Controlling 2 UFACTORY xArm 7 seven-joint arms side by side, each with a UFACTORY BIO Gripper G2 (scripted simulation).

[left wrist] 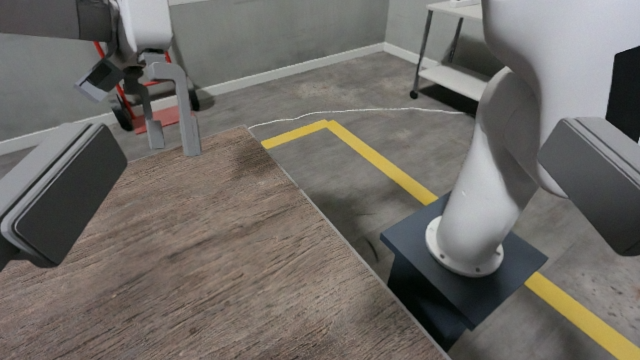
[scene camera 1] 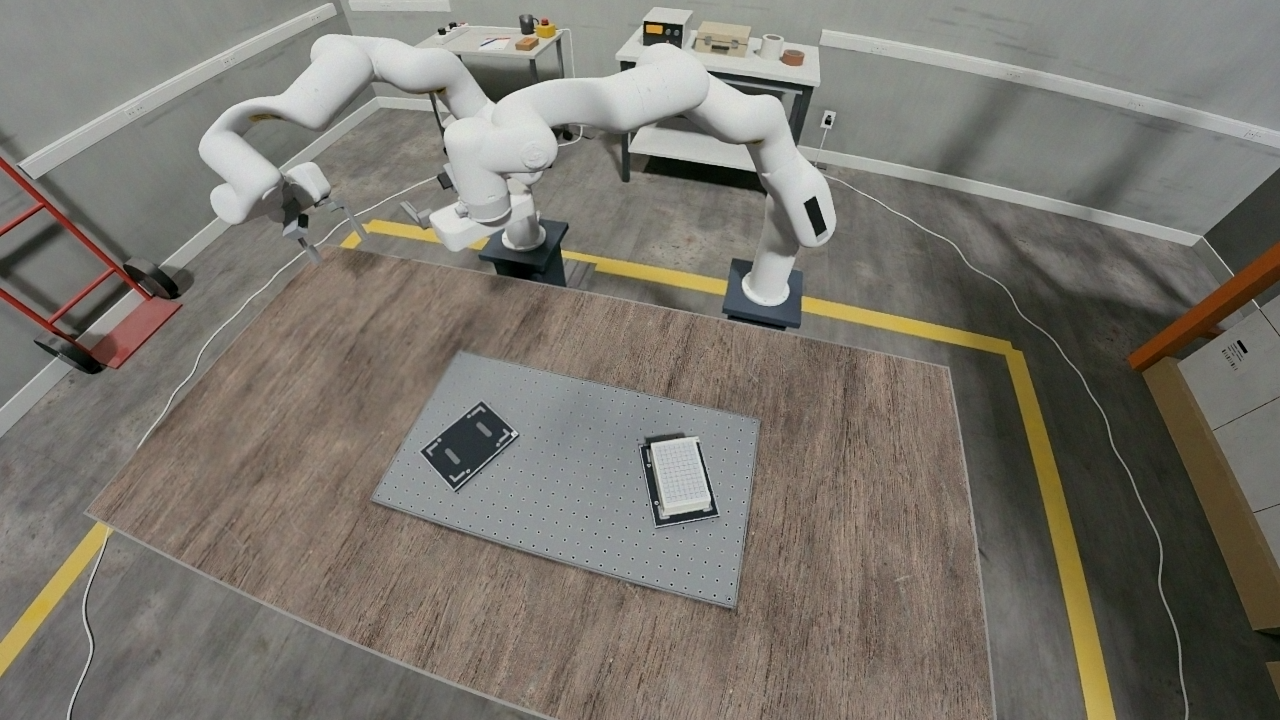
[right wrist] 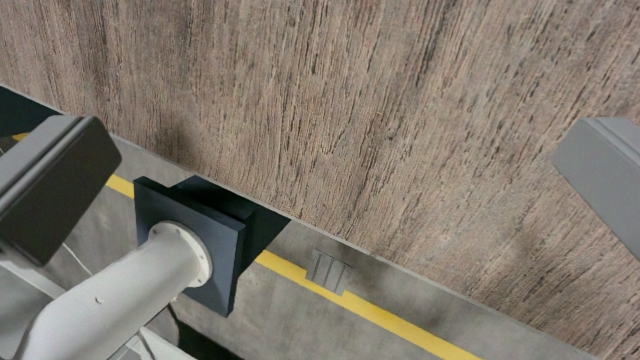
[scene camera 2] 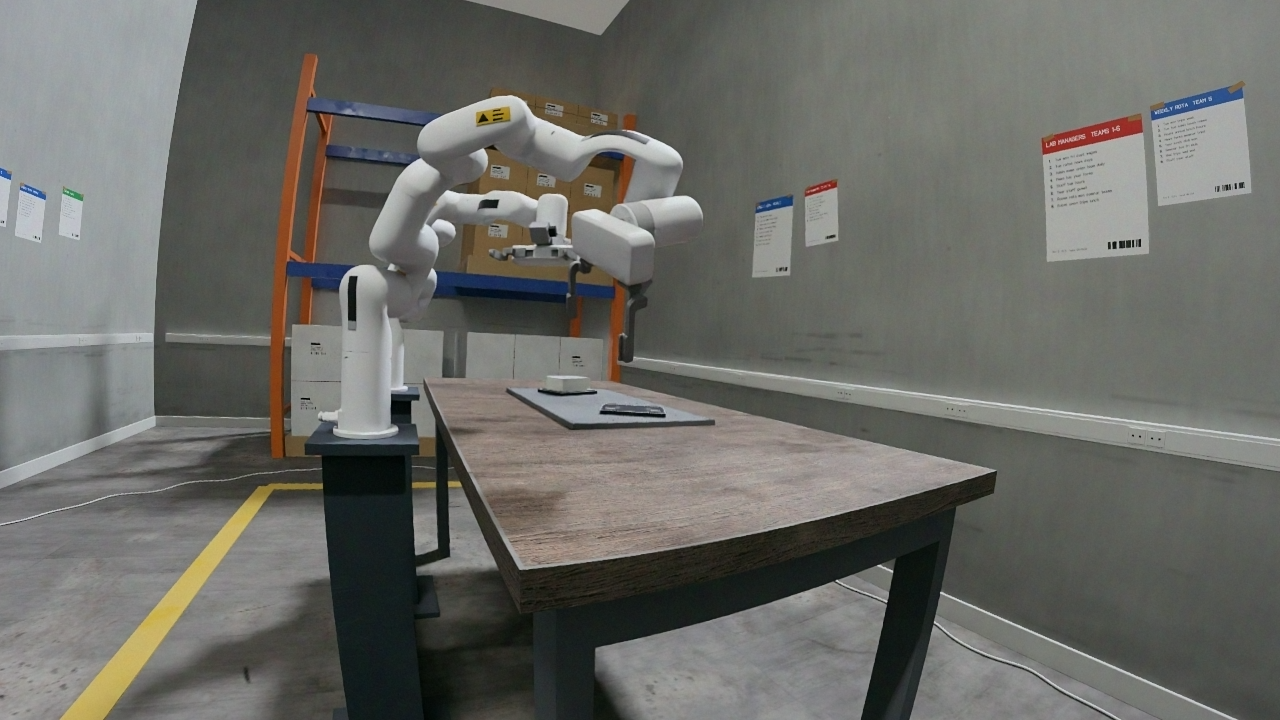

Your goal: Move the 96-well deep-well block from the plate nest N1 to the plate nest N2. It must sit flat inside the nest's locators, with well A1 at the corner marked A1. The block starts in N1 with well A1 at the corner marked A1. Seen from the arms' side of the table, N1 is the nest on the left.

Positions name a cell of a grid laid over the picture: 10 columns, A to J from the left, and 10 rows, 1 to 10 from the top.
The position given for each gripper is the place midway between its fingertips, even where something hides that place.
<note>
In view: the left gripper (scene camera 1: D3), the right gripper (scene camera 2: E5), a white deep-well block (scene camera 1: F7), a nest N2 (scene camera 1: D7) and a nest N1 (scene camera 1: F8).
The left gripper also shows in scene camera 2 (scene camera 2: E4). The right gripper also shows in scene camera 1 (scene camera 1: C4). The left wrist view does not show the white deep-well block: it is out of frame. The right wrist view does not show the white deep-well block: it is out of frame.
</note>
